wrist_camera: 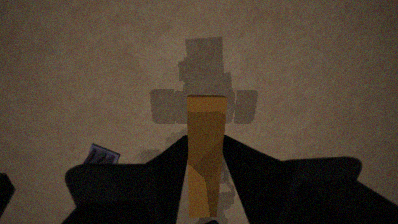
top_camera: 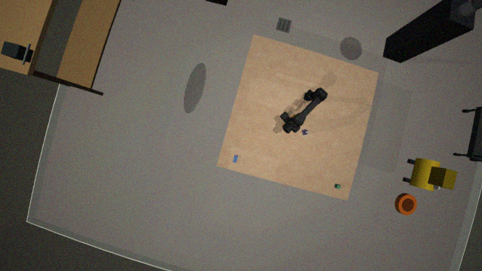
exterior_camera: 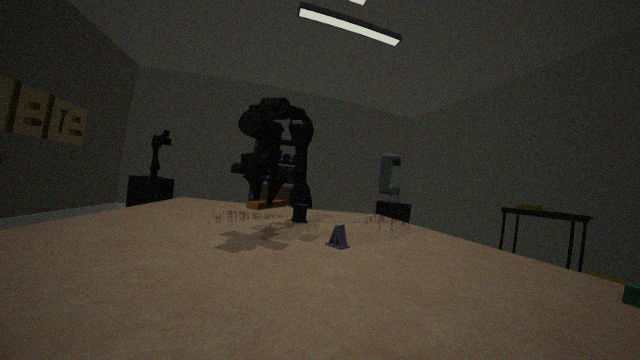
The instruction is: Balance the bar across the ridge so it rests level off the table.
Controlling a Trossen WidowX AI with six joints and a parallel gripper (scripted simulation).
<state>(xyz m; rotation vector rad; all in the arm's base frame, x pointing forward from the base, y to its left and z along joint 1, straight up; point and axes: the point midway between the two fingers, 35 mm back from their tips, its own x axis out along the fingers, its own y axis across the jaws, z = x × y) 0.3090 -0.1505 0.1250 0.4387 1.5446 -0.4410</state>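
The bar is 20 mm to the left of my gripper tip and 20 mm behind it. Also, from my gripper tip: small blue block 430 mm ahead, 350 mm to the right, 80 mm below; ridge 210 mm to the left, 30 mm below, 20 mm ahead; small green block 650 mm to the left, 430 mm ahead, 70 mm below.
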